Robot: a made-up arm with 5 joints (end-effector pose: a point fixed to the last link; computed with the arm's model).
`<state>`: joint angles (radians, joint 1 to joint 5).
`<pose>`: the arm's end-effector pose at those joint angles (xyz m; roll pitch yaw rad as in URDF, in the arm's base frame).
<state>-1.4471 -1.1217 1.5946 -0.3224 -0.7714</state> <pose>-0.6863 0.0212 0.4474 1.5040 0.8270 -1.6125</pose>
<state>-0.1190 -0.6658 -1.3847 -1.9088 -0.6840</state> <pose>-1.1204 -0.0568 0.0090 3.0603 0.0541 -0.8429</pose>
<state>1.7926 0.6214 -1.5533 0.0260 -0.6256</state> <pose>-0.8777 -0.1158 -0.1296 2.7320 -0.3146 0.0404</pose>
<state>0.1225 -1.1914 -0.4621 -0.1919 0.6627</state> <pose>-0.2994 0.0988 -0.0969 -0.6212 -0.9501 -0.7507</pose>
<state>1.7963 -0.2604 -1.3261 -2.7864 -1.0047</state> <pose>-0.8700 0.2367 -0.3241 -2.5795 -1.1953 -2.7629</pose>
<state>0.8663 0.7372 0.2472 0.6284 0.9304</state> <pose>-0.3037 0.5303 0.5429 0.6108 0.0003 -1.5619</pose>
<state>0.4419 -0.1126 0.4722 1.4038 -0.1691</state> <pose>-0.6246 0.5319 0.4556 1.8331 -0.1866 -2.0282</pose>
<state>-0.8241 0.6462 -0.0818 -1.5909 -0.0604</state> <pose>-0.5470 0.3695 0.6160 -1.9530 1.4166 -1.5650</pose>
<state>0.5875 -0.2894 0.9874 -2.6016 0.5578</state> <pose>-0.6351 0.2437 -0.2156 -1.9349 -0.1591 -1.3426</pose>
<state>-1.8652 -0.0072 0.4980 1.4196 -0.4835</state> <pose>-0.5040 -0.5676 0.1997 -0.6935 0.5157 2.5352</pose>
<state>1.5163 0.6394 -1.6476 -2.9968 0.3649</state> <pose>-0.7048 0.6497 -0.2305 -0.7179 -1.2763 0.6149</pose>
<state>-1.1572 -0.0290 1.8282 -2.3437 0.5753</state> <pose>-0.5068 0.0074 0.6458 1.2215 0.7787 0.6795</pose>
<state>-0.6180 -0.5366 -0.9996 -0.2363 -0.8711</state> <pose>-0.5593 0.0627 -0.4477 -1.8125 -0.8872 0.1961</pose>
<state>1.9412 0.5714 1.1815 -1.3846 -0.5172</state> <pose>-0.2345 0.1227 -0.4707 -2.7941 -1.1972 0.7365</pose>
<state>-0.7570 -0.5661 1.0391 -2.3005 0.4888</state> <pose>-0.5904 0.4271 0.1543 -0.7965 0.8057 -0.6852</pose>
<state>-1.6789 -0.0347 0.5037 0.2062 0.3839</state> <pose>-0.3960 -0.4025 0.3665 2.9960 1.2628 0.8613</pose>
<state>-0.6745 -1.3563 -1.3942 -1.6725 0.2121</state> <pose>-0.5762 -0.3407 -0.4905 -2.2248 -0.9368 -1.2604</pose>
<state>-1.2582 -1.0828 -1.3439 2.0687 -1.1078</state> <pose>-0.3291 0.3603 0.2498 1.7975 0.1707 -2.8125</pose>
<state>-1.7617 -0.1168 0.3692 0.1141 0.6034</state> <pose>-0.3957 -0.3744 0.3232 2.7841 1.0337 0.8087</pose>
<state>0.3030 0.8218 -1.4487 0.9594 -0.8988</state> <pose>-0.4470 0.3676 -0.1354 -1.7143 -0.9061 -0.0785</pose>
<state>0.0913 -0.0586 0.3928 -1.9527 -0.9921</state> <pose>-0.9478 0.3101 -0.1277 -1.6107 0.0142 -0.1123</pose>
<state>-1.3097 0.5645 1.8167 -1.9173 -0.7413</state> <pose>-0.3502 -0.1195 0.7910 0.7437 0.9736 -0.6534</pose>
